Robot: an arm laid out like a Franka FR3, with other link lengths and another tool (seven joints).
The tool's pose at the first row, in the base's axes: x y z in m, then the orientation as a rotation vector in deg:
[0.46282, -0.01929, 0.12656, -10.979, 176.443, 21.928]
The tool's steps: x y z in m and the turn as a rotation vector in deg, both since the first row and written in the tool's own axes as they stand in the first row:
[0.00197, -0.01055, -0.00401, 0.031, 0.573, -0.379]
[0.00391, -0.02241, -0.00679, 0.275, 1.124, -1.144]
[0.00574, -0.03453, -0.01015, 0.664, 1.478, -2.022]
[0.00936, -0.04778, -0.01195, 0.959, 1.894, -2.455]
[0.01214, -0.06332, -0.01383, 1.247, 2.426, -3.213]
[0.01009, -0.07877, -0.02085, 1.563, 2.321, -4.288]
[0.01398, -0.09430, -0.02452, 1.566, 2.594, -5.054]
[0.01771, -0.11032, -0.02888, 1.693, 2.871, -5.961]
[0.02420, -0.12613, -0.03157, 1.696, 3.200, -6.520]
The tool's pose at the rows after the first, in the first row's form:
[0.46213, -0.03066, 0.12780, -11.704, 176.927, 21.878]
[0.46165, -0.04298, 0.12754, -13.016, 177.325, 21.478]
[0.46131, -0.05568, 0.12778, -14.448, 177.511, 20.842]
[0.45936, -0.06930, 0.12615, -15.219, 177.846, 20.369]
[0.45853, -0.08504, 0.12408, 16.513, -178.065, -19.875]
[0.46239, -0.10139, 0.12724, -18.140, 177.848, 19.348]
[0.46042, -0.11769, 0.12686, -19.397, 177.898, 19.309]
[0.45867, -0.13462, 0.12704, 20.835, -177.625, -19.037]
[0.45418, -0.15126, 0.12552, 21.731, -177.267, -18.953]

